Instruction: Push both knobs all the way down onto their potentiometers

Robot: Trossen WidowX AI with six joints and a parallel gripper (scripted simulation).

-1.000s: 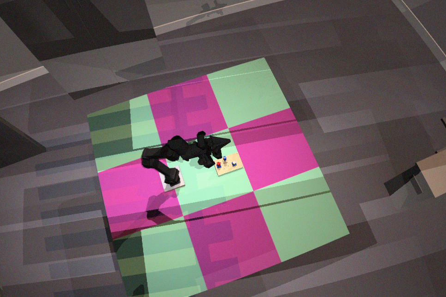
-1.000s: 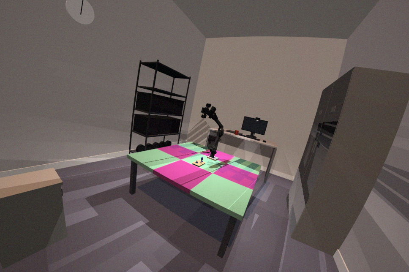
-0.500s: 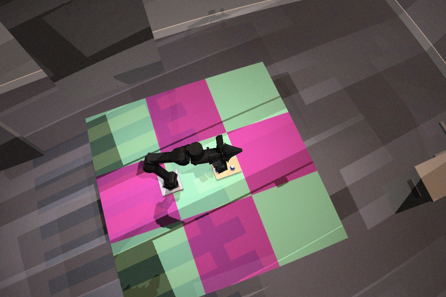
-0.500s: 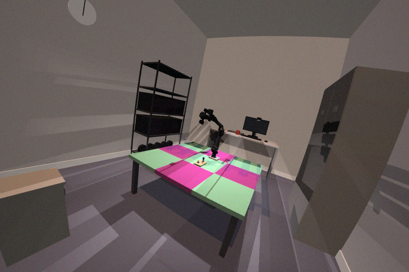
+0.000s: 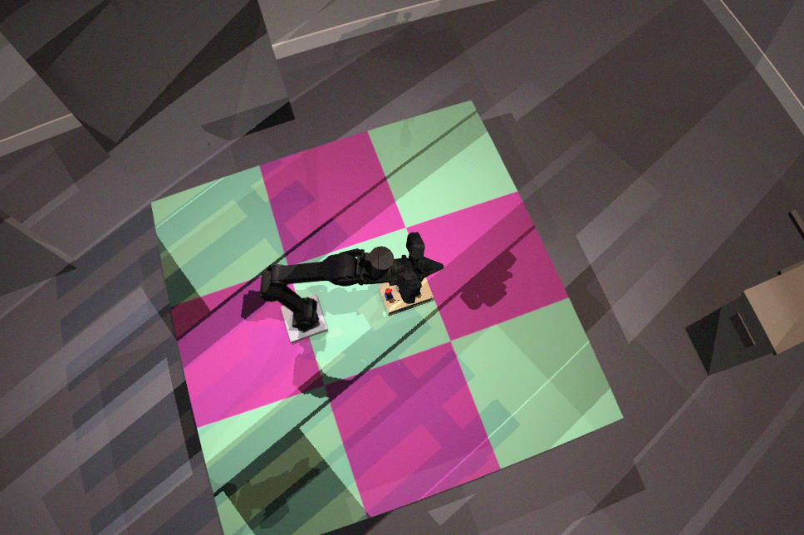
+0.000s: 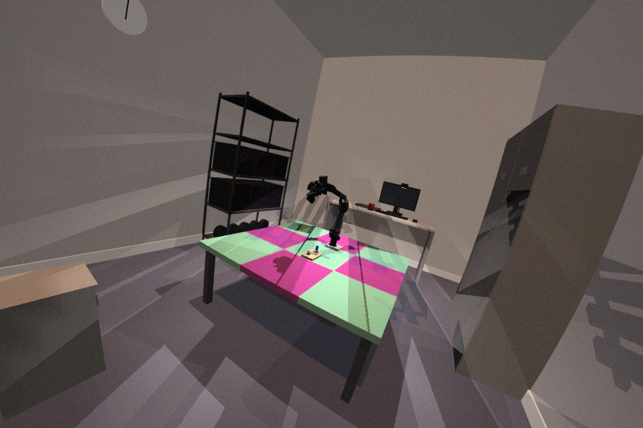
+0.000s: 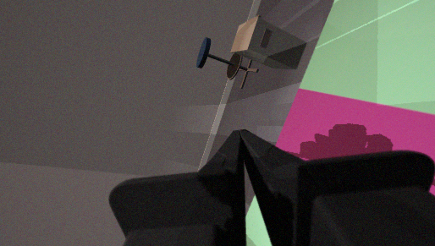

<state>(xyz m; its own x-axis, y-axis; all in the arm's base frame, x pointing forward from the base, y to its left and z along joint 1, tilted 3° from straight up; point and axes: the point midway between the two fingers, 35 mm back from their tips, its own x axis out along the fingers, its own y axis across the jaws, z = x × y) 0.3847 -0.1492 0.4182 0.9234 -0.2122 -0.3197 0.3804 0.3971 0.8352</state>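
Right now the red knob is 400 mm below my gripper tip, 120 mm to the left of it and 120 mm behind it. From my gripper tip the other things lie so: dark blue knob (370 mm below, 130 mm to the left, 70 mm behind).
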